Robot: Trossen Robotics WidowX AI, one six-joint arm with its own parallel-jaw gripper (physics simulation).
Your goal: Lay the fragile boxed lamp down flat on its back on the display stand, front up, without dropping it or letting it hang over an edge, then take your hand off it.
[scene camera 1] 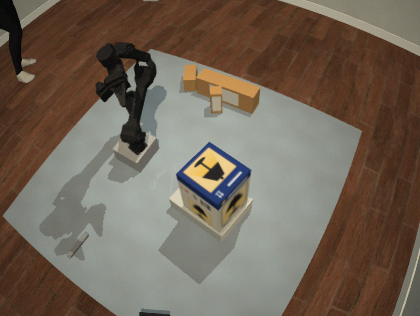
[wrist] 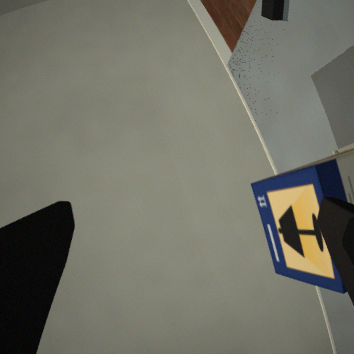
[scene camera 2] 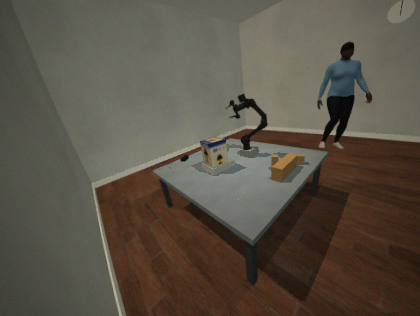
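Pixels of known places: gripper, between the fingertips: [scene camera 1: 128, 111] [wrist: 200, 213] [scene camera 2: 227, 113]; arm's base, origin of its link: [scene camera 1: 137, 146] [scene camera 2: 247, 148].
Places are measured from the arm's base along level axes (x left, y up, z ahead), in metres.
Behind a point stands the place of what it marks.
Note:
The boxed lamp [scene camera 1: 212, 172] {x 0.008, y 0.212, z 0.417 m} [scene camera 2: 215, 154] {x 0.093, y 0.104, z 0.457 m} [wrist: 300, 230] {x 0.010, y 0.212, z 0.397 m} rests on the pale display stand [scene camera 1: 222, 235] {x -0.074, y -0.009, z 0.524 m} [scene camera 2: 218, 169] {x 0.110, y -0.038, z 0.458 m}. Its blue-bordered face with a large lamp picture points up, and smaller lamp pictures show on its sides. The box looks level and within the stand's outline; its underside is hidden. My gripper [scene camera 1: 111, 95] [scene camera 2: 229, 112] {x -0.075, y 0.404, z 0.161 m} [wrist: 200, 213] {x -0.075, y 0.404, z 0.161 m} is open and empty, raised high above the table near the arm's base and well apart from the box. In the wrist view one finger overlaps the picture of the box without touching it.
A long orange block [scene camera 1: 245, 95] {x 0.491, y 0.029, z 0.192 m} [scene camera 2: 285, 167] {x 0.565, y 0.022, z 0.157 m} and two smaller orange blocks [scene camera 1: 190, 77] {x 0.447, y 0.003, z -0.108 m} [scene camera 1: 216, 100] {x 0.396, y 0.011, z 0.100 m} stand near one table edge. A small grey bar [scene camera 1: 78, 245] {x -0.492, y -0.065, z 0.106 m} and a dark object [scene camera 1: 155, 313] {x -0.465, y -0.042, z 0.541 m} [scene camera 2: 184, 158] {x -0.457, y -0.050, z 0.564 m} [wrist: 272, 9] {x -0.453, y -0.043, z 0.556 m} lie on the table. A person [scene camera 2: 343, 80] stands beyond it.

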